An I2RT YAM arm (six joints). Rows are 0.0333 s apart.
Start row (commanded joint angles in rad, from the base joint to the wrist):
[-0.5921 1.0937 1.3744 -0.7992 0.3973 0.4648]
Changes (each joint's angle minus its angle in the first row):
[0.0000 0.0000 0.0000 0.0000 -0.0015 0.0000]
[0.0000 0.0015 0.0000 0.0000 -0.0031 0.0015]
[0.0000 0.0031 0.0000 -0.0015 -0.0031 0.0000]
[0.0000 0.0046 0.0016 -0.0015 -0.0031 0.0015]
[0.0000 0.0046 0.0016 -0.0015 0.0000 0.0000]
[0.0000 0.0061 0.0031 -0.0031 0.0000 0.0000]
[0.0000 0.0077 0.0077 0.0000 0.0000 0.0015]
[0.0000 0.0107 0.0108 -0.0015 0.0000 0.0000]
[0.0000 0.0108 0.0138 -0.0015 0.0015 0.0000]
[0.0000 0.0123 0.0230 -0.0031 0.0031 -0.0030]
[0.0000 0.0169 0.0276 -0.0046 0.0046 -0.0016]
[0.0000 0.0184 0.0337 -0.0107 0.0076 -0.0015]
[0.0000 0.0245 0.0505 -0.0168 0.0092 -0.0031]
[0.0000 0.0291 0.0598 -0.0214 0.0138 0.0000]
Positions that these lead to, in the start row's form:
[-0.5921 1.0937 1.3744 -0.7992 0.3958 0.4648]
[-0.5921 1.0952 1.3744 -0.7992 0.3942 0.4663]
[-0.5921 1.0968 1.3744 -0.8007 0.3942 0.4648]
[-0.5921 1.0983 1.3760 -0.8007 0.3942 0.4663]
[-0.5921 1.0983 1.3760 -0.8007 0.3973 0.4648]
[-0.5921 1.0998 1.3775 -0.8023 0.3973 0.4648]
[-0.5921 1.1014 1.3821 -0.7992 0.3973 0.4663]
[-0.5921 1.1044 1.3852 -0.8007 0.3973 0.4648]
[-0.5921 1.1045 1.3882 -0.8007 0.3988 0.4648]
[-0.5921 1.1060 1.3974 -0.8023 0.4004 0.4618]
[-0.5921 1.1106 1.4020 -0.8038 0.4019 0.4632]
[-0.5921 1.1121 1.4081 -0.8099 0.4049 0.4633]
[-0.5921 1.1182 1.4249 -0.8160 0.4065 0.4617]
[-0.5921 1.1228 1.4342 -0.8206 0.4111 0.4648]

